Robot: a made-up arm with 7 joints. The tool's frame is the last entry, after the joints. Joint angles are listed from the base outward.
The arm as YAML. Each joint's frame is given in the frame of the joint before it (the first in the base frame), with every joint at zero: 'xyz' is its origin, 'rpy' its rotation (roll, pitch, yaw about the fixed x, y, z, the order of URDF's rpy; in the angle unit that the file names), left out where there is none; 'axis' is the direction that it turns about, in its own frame. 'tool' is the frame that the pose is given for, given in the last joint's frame.
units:
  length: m
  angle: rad
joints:
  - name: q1
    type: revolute
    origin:
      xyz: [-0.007, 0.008, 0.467]
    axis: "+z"
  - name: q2
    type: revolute
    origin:
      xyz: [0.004, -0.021, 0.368]
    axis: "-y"
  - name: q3
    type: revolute
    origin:
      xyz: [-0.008, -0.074, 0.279]
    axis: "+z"
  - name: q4
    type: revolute
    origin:
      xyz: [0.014, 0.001, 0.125]
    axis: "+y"
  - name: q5
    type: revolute
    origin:
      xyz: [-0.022, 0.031, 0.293]
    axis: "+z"
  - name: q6
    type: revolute
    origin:
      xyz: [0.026, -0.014, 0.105]
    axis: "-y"
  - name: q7
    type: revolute
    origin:
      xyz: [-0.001, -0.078, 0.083]
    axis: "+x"
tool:
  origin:
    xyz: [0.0, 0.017, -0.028]
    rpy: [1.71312, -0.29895, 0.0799]
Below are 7 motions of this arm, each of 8 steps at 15 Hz.
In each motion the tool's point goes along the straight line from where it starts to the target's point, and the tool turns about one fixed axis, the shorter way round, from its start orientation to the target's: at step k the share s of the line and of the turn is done. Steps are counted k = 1, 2, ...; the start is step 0. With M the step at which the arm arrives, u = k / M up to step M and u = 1 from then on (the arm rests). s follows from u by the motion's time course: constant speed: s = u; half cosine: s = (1 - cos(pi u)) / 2; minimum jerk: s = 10 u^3 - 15 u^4 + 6 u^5.
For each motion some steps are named. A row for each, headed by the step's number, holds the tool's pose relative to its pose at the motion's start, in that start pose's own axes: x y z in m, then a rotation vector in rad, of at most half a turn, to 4 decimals.
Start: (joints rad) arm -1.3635 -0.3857 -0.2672 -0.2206 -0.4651 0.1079 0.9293
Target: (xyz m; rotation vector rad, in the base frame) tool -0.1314 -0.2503 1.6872 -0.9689 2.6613 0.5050
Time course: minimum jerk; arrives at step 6
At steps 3, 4, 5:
3: 0.0389 0.0092 0.0188 0.1832 -0.3499 -0.0177
4: 0.0614 0.0146 0.0298 0.2895 -0.5530 -0.0279
5: 0.0750 0.0178 0.0363 0.3534 -0.6751 -0.0341

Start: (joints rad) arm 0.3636 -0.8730 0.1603 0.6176 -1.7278 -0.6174 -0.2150
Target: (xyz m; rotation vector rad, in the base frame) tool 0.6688 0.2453 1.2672 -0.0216 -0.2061 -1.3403
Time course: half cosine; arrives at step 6
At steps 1, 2, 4, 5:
1: -0.0035 -0.0029 0.0018 0.0036 -0.0193 0.0076
2: -0.0131 -0.0107 0.0065 0.0133 -0.0719 0.0282
4: -0.0393 -0.0322 0.0196 0.0399 -0.2156 0.0846
5: -0.0488 -0.0401 0.0244 0.0497 -0.2682 0.1053

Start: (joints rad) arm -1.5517 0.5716 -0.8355 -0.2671 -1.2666 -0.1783 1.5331
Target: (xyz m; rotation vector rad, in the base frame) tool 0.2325 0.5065 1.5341 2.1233 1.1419 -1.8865
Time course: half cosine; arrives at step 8
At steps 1, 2, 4, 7, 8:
1: -0.0090 0.0034 -0.0002 0.0317 0.0046 0.0318
2: -0.0345 0.0131 -0.0009 0.1218 0.0176 0.1222
4: -0.1178 0.0447 -0.0029 0.4160 0.0602 0.4174
7: -0.2267 0.0859 -0.0056 0.8003 0.1158 0.8030
8: -0.2356 0.0893 -0.0058 0.8319 0.1204 0.8348

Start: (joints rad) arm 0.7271 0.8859 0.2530 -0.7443 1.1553 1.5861 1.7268
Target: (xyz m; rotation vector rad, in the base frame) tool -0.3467 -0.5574 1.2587 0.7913 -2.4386 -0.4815
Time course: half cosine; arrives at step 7
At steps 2, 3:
2: -0.0035 0.0320 -0.0010 0.1619 -0.0300 0.0488
3: -0.0073 0.0661 -0.0020 0.3343 -0.0619 0.1007

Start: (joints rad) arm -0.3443 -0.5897 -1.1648 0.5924 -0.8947 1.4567 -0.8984
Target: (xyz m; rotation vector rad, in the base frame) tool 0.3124 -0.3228 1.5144 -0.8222 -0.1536 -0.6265
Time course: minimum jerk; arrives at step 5
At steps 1, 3, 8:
1: -0.0033 -0.0029 0.0014 0.0081 -0.0198 0.0175
3: -0.0389 -0.0346 0.0161 0.0959 -0.2330 0.2061
8: -0.0570 -0.0506 0.0236 0.1405 -0.3414 0.3020

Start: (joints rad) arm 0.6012 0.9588 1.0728 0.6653 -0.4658 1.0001 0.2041
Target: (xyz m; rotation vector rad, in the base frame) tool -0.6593 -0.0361 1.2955 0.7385 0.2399 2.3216
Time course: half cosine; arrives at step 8
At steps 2, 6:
2: 0.0132 -0.0209 -0.0286 0.0084 0.0425 -0.0398
6: 0.0770 -0.1221 -0.1669 0.0488 0.2480 -0.2319

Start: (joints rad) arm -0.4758 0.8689 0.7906 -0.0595 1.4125 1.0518 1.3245
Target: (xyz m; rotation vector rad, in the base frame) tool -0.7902 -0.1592 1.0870 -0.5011 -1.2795 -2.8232
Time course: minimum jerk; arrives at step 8
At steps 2, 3, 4, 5, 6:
2: -0.0358 -0.0359 -0.0154 -0.1053 0.0814 -0.0350
3: -0.0951 -0.0953 -0.0408 -0.2800 0.2165 -0.0931
4: -0.1727 -0.1732 -0.0742 -0.5087 0.3934 -0.1692
5: -0.2504 -0.2511 -0.1075 -0.7374 0.5702 -0.2452
6: -0.3097 -0.3105 -0.1330 -0.9121 0.7053 -0.3033

